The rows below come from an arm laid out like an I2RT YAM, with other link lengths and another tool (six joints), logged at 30 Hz.
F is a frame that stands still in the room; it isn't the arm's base.
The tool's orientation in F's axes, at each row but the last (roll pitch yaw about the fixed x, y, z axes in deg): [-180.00, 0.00, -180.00]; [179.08, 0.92, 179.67]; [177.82, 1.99, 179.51]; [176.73, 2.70, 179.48]
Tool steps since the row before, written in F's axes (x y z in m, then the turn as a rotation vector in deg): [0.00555, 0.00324, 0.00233, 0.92, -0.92, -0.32]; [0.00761, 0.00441, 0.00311, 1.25, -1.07, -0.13]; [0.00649, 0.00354, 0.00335, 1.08, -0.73, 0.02]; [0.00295, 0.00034, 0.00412, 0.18, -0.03, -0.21]
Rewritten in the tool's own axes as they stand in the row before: [-0.00555, 0.00324, -0.00233, -0.92, -0.92, 0.32]; [-0.00763, 0.00450, -0.00292, -1.25, -1.07, 0.13]; [-0.00657, 0.00371, -0.00298, -1.09, -0.72, -0.01]; [-0.00314, 0.00059, -0.00395, -0.17, -0.04, 0.22]
